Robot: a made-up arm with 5 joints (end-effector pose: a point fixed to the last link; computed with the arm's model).
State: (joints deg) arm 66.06 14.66 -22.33 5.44 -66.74
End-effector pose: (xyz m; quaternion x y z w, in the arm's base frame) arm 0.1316 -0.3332 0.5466 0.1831 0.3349 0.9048 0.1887
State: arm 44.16 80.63 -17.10 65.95 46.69
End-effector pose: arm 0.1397 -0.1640 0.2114 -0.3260 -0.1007 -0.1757 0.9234
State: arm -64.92 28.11 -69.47 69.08 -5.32
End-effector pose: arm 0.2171 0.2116 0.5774 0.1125 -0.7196 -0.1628 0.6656
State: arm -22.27 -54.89 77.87 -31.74 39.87
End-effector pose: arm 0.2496 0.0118 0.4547 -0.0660 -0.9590 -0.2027 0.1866
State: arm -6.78 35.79 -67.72 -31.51 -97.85
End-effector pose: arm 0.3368 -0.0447 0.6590 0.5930 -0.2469 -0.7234 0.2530
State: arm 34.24 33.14 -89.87 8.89 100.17
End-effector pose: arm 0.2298 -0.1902 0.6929 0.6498 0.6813 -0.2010 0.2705
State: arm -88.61 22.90 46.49 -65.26 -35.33
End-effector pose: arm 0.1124 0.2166 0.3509 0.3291 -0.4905 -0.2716 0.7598
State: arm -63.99 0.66 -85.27 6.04 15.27
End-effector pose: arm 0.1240 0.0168 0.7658 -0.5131 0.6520 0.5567 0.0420
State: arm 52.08 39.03 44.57 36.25 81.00
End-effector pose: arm 0.0785 -0.1187 0.2543 -0.2178 -0.3104 -0.0705 0.9226
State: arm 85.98 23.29 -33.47 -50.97 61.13
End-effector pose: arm 0.0332 -0.3106 0.6191 0.7813 0.4886 -0.0914 0.3774
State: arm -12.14 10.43 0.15 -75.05 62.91
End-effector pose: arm 0.3232 -0.0059 0.5739 0.1484 0.8987 0.2242 0.3466
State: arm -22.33 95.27 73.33 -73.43 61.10
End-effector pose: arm 0.0325 -0.0752 0.2586 -0.1315 -0.5497 0.3456 0.7491
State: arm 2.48 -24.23 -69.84 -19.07 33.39
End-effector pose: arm -0.0030 -0.0632 0.7581 -0.0672 0.6892 0.3457 0.6333
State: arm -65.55 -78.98 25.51 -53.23 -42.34
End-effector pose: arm 0.0995 -0.0509 0.6774 0.8081 -0.1903 -0.5528 0.0727
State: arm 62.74 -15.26 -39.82 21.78 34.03
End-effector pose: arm 0.0941 -0.1948 0.7088 0.6294 0.7053 0.2554 0.2031
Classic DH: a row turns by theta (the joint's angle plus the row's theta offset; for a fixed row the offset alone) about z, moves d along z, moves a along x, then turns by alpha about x. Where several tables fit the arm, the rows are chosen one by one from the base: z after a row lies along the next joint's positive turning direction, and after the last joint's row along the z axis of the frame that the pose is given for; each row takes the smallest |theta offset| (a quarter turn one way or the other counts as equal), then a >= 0, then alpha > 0; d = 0 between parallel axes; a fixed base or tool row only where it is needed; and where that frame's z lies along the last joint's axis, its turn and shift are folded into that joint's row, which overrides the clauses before.
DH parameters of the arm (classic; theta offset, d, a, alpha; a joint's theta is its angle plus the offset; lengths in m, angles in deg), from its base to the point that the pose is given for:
base (fixed): -22.17 0 0.0583 180
joint 1: -22.17 -0.418 0.027 90
joint 2: -78.91 0 0.1039 0
joint 3: 73.97 0 0.1626 0
joint 4: -85.06 -0.048 -0.007 90
joint 5: 18.21 -0.0843 0.0076 -73.91
tool (fixed): -52.8 -0.0026 0 0

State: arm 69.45 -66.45 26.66 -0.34 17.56
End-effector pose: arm 0.0540 -0.1519 0.6468 0.5700 0.6922 0.3347 0.2897
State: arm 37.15 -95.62 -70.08 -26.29 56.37
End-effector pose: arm -0.2265 0.1386 0.4392 -0.0823 0.1069 -0.0321 0.9903
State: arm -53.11 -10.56 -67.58 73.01 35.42
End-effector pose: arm 0.1681 0.0578 0.6904 0.1878 -0.9287 -0.1520 0.2815
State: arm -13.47 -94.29 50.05 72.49 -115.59
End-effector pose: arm 0.1642 -0.0524 0.5039 -0.0912 0.0801 -0.9073 0.4027
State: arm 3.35 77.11 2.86 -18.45 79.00
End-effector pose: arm 0.2599 -0.0743 0.1868 -0.2467 -0.7380 0.2376 0.5815
